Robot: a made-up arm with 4 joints.
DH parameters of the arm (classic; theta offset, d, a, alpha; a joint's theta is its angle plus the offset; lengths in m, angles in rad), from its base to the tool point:
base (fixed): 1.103 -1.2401 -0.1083 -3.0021
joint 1: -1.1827 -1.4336 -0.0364 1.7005
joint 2: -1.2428 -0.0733 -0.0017 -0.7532
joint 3: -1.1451 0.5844 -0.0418 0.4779
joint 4: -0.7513 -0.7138 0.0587 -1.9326
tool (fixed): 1.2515 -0.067 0 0
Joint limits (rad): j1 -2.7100..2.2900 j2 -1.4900..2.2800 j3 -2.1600..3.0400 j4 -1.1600..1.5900
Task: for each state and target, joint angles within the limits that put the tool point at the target. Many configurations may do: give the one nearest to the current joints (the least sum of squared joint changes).
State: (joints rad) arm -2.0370 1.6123 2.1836 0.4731
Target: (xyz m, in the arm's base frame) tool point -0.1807 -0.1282 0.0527
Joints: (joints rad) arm -2.7100 1.3452 1.4962 0.6965
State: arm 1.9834 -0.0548 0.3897 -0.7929
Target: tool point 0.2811 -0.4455 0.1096
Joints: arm 2.1390 0.2417 0.5219 -0.3146
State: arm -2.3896 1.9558 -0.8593 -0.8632
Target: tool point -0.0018 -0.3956 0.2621
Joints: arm -2.0844 1.2984 -1.1132 -0.8324
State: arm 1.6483 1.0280 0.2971 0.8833
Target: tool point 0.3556 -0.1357 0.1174
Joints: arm 1.6910 1.6065 -0.5553 0.5392
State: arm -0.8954 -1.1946 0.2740 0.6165
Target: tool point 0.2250 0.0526 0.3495
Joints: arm -0.7829 -0.8029 0.2267 0.3212
